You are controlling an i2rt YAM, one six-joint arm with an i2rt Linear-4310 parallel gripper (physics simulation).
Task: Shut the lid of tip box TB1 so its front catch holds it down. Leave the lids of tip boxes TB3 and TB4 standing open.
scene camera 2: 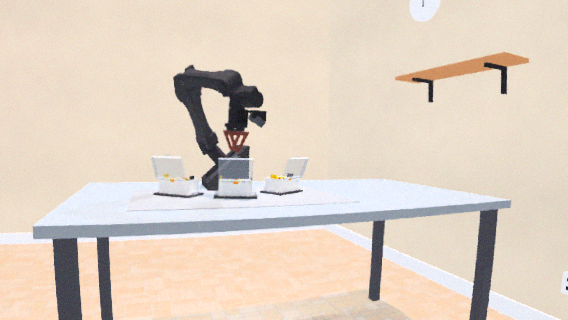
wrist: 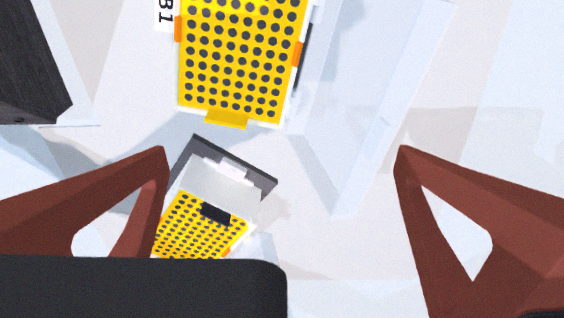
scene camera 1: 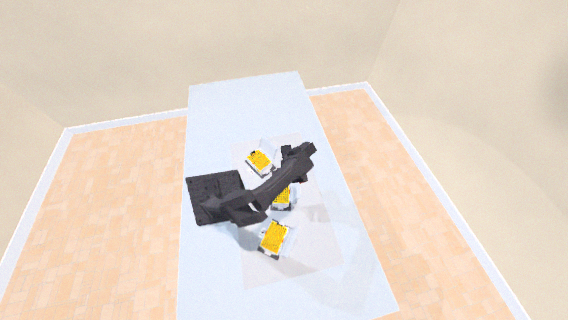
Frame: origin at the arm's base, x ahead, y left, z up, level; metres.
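Seen in the pictures: gripper, fingertip midpoint: (scene camera 2: 234, 151) (wrist: 281, 158); arm's base, link origin: (scene camera 1: 213, 198).
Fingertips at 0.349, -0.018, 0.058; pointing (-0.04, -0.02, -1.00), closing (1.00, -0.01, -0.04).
Offsets run from my fingertips to a thing's top centre, as dx, dy, dz. "*": to the spot under its first point. Level surfaces: height alone.
Tip box TB1 @(-0.033, +0.014, -0.093) (scene camera 1: 281, 198) (scene camera 2: 236, 188) (wrist: 237, 55) is the middle box, with a yellow tip rack; its label is partly cut off in the wrist view. Its clear lid @(* +0.044, +0.000, -0.057) (scene camera 2: 236, 168) (wrist: 370, 95) stands open on the side away from the arm's base. Two other boxes stand either side, one (scene camera 1: 260, 160) (scene camera 2: 282, 185) (wrist: 200, 230) and another (scene camera 1: 274, 237) (scene camera 2: 178, 186); their lids @(* -0.054, +0.264, -0.061) (scene camera 2: 297, 167) @(* -0.032, -0.228, -0.060) (scene camera 2: 168, 167) stand open. Their labels are unreadable, so I cannot tell TB3 from TB4. My gripper (scene camera 2: 236, 149) (wrist: 281, 158) is open and empty, above the boxes; its tips are hidden in scene camera 1.
The boxes stand on a pale mat @(dz -0.167) (scene camera 1: 312, 250) (scene camera 2: 320, 196) on the light blue table @(dz -0.170) (scene camera 1: 240, 107) (scene camera 2: 415, 196). The arm's base plate (scene camera 1: 200, 187) stands beside the mat. A wooden wall shelf (scene camera 2: 462, 68) hangs beyond the table at the right.
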